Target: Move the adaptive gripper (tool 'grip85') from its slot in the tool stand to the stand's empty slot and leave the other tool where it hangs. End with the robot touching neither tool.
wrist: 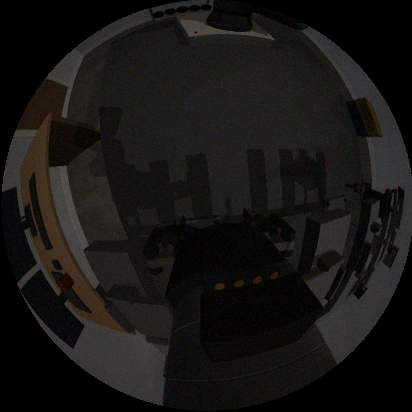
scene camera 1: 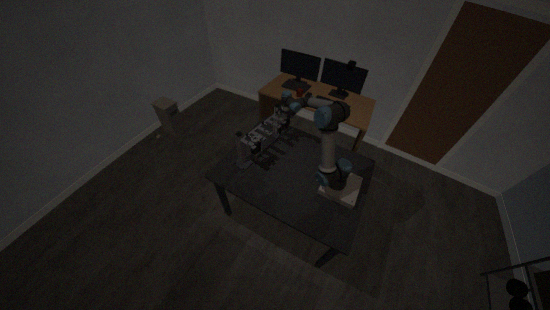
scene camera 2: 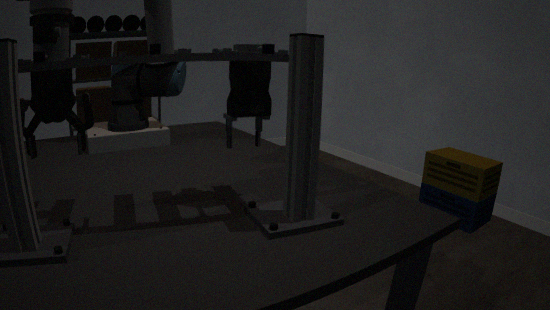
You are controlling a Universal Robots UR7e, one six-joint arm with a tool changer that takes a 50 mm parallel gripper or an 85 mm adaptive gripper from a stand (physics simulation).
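Pixels of known places: hand, tool point: (scene camera 2: 51,52); arm's base, link origin: (wrist: 228,23) (scene camera 1: 336,182) (scene camera 2: 128,127).
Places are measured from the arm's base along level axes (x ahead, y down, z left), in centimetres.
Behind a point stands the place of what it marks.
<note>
The adaptive gripper (scene camera 1: 288,125) @[x 60.7, y -24.5, z -13.2 cm] (scene camera 2: 56,142) (wrist: 215,220) is on the arm's wrist and points down, its two dark fingers spread and open, with no object between them. In scene camera 2 it is at the left slot of the tool stand (scene camera 1: 242,152) @[x 70.5, y -7.0, z 27.8 cm] (scene camera 2: 305,125) @[x 73.9, y -11.8, z 27.1 cm], its body partly behind the crossbar (scene camera 2: 200,57) @[x 70.0, y -22.0, z 11.6 cm]. Whether it is seated in that slot cannot be told. The parallel gripper (scene camera 2: 249,90) hangs from the right slot, near the right post. The middle slot, marked by a black block (scene camera 2: 155,49) @[x 69.3, y -23.4, z 4.8 cm], holds no tool. The pictures are very dark.
The stand is on the dark table (scene camera 1: 295,200) @[x 17.0, y 5.5, z 29.5 cm] (scene camera 2: 150,270) @[x 80.1, y 5.5, z 1.5 cm]. The robot's pale base plate (scene camera 1: 340,196) @[x -8.4, y 0.0, z 9.4 cm] (scene camera 2: 127,140) @[x 10.0, y 2.4, z -0.4 cm] (wrist: 225,36) @[x 10.4, y 1.7, z -2.8 cm] is across the table. A wooden desk (scene camera 1: 360,107) (wrist: 55,200) with monitors is beyond. A yellow and blue crate stack (scene camera 2: 460,175) (wrist: 365,117) is beside the table.
</note>
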